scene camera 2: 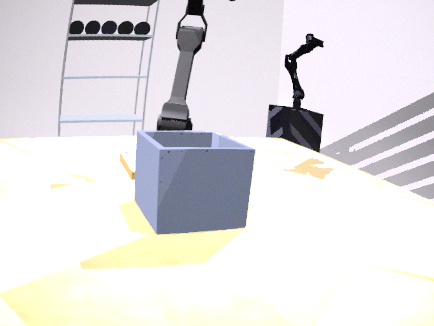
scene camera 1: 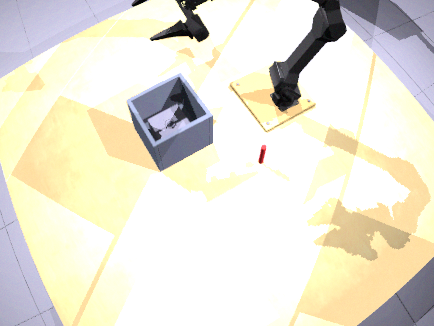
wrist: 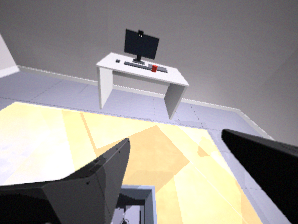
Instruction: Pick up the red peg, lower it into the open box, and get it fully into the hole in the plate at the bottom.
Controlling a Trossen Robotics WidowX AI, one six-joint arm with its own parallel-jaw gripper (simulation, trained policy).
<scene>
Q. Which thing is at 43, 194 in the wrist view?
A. My gripper.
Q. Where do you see a grey-blue box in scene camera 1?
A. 198, 133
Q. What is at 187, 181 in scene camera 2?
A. A grey-blue box.
</scene>
